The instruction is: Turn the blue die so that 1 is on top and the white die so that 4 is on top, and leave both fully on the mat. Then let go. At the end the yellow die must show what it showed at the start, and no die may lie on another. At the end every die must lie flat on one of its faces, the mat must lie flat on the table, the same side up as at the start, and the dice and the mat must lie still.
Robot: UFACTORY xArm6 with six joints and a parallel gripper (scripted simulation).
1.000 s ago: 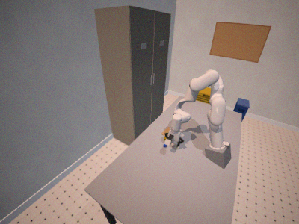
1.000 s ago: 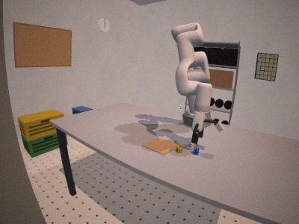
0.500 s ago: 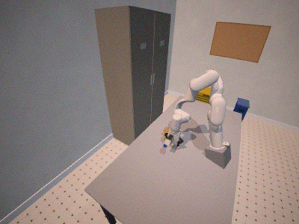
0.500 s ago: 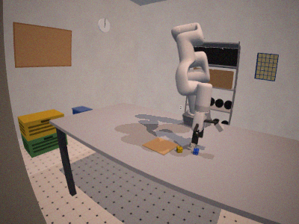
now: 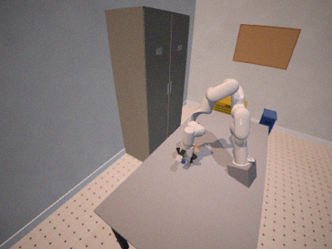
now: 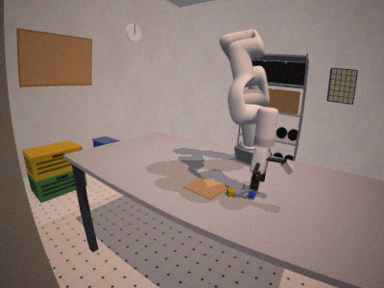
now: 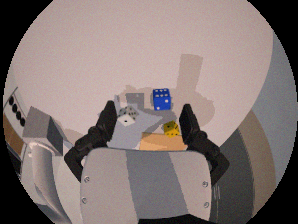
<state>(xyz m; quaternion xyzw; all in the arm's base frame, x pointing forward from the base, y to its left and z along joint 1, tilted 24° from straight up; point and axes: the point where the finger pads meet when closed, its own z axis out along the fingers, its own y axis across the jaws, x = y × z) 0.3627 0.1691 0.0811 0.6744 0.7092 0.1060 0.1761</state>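
Now: hand 20 mm short of the blue die, 10 mm to the left of it and 40 mm above it. From my hand the other things lie so: yellow die (50 mm ahead, 90 mm to the right, 40 mm below); tan mat (50 mm ahead, 190 mm to the right, 60 mm below); white die (40 mm behind, 50 mm to the right, 40 mm below).
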